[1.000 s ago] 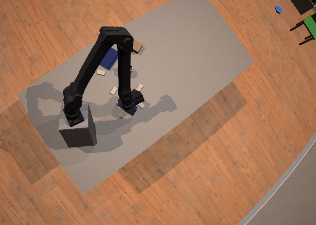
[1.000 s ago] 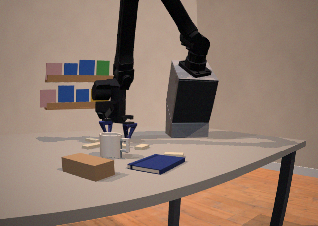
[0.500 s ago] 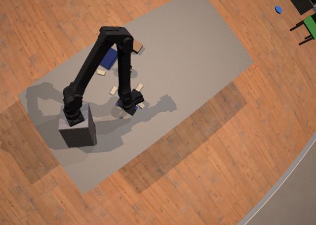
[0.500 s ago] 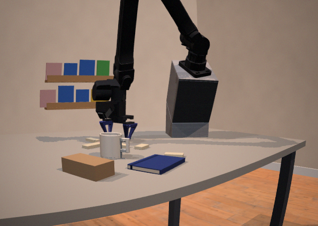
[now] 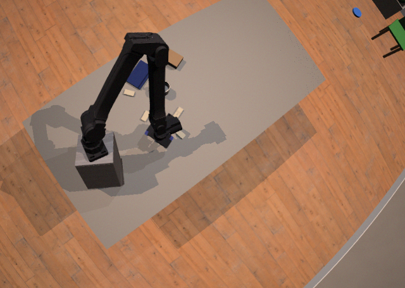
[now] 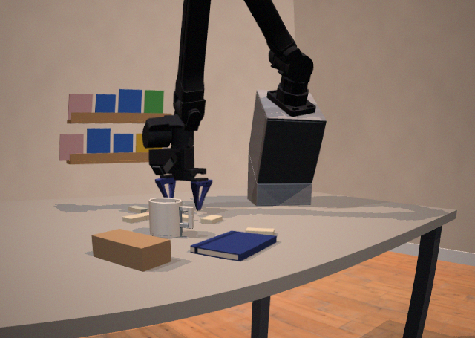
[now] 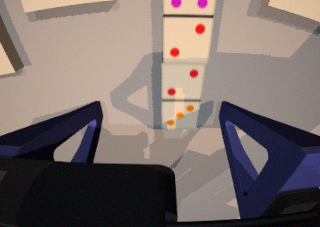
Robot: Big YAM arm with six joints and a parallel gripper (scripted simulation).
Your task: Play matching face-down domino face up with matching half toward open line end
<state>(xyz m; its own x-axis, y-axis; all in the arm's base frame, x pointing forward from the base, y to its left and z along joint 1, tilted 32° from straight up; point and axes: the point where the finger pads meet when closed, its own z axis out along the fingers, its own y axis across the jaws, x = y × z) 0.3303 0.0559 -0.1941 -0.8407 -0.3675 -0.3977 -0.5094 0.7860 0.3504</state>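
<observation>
My hand is 10 mm short of the cream domino, 10 mm to the left of it and 10 mm above it. From my hand the other things lie so: blue book 50 mm ahead, 360 mm to the left, 10 mm below; then brown box 250 mm ahead, 370 mm to the left; then white mug 130 mm ahead, 220 mm to the left, 10 mm above.
</observation>
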